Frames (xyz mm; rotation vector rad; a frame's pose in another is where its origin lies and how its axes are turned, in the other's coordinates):
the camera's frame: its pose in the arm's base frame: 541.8 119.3 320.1 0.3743 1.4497 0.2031
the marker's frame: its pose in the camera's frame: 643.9 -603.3 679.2 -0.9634 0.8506 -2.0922
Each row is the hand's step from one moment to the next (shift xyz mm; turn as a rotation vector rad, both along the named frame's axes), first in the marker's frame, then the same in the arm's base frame.
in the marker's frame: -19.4 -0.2 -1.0 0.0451 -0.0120 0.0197
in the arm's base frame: -5.1 18.5 -3.0 0.0316 -0.0396 -0.0003
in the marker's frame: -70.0 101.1 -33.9 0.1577 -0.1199 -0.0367
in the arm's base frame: -115.2 35.6 -41.6 0.1101 -0.1108 0.1272
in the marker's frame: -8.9 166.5 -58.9 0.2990 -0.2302 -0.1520
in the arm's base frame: -165.9 -42.3 -44.2 0.1632 -0.2069 0.3100
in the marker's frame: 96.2 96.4 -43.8 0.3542 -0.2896 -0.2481
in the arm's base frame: -77.3 -120.4 3.0 0.1671 -0.2378 0.4318
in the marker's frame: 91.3 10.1 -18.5 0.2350 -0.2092 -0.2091
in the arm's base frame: 3.4 -89.3 28.3 0.0983 -0.1511 0.3320
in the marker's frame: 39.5 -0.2 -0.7 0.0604 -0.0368 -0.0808
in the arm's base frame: 9.3 -37.4 8.8 -0.0036 -0.0434 0.0982
